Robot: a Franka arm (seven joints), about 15 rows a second.
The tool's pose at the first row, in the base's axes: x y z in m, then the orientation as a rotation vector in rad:
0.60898, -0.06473, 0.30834, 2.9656, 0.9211, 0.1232
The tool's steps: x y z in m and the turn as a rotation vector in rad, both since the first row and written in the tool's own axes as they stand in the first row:
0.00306, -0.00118, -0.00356, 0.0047, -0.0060, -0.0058
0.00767, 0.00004, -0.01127, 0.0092, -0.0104, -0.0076
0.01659, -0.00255, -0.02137, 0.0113, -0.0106, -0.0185
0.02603, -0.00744, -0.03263, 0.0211, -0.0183, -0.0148
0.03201, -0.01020, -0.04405, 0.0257, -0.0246, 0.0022
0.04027, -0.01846, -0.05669, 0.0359, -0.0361, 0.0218
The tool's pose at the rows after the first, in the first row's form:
0.61052, -0.06199, 0.31202, 2.9657, 0.9305, 0.1121
0.61434, -0.06032, 0.32007, 2.9679, 0.9342, 0.1035
0.61934, -0.05304, 0.33058, 2.9642, 0.9509, 0.1020
0.62336, -0.04356, 0.34214, 2.9733, 0.9479, 0.0863
0.62574, -0.03780, 0.35376, 2.9846, 0.9236, 0.0753
0.62678, -0.02620, 0.36643, 3.0007, 0.8966, 0.0541

